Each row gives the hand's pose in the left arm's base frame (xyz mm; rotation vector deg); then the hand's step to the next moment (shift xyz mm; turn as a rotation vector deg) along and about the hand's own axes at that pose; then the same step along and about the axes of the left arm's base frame.
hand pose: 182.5 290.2 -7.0 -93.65 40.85 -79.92
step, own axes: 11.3 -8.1 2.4 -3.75 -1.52 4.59
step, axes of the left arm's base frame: 3.9 -5.1 12.5 3.50 4.99 -0.58
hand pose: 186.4 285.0 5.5 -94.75 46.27 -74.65
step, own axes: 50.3 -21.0 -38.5 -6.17 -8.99 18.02
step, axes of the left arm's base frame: -25.3 -44.1 43.2 15.77 13.36 4.02
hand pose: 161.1 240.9 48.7 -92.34 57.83 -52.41
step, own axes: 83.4 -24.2 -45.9 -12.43 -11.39 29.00
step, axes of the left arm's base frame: -6.7 -88.8 41.5 23.91 23.30 3.26
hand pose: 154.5 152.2 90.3 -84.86 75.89 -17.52
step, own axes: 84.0 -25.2 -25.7 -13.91 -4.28 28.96
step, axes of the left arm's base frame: 23.8 -88.0 -6.2 19.42 25.88 -1.83
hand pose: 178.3 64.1 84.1 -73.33 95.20 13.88
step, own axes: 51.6 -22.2 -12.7 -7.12 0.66 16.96
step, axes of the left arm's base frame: 13.2 -49.9 -25.5 8.82 15.86 -3.09
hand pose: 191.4 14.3 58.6 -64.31 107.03 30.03
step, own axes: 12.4 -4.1 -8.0 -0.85 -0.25 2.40
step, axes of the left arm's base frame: -2.8 -13.9 -5.9 1.51 1.99 -0.54
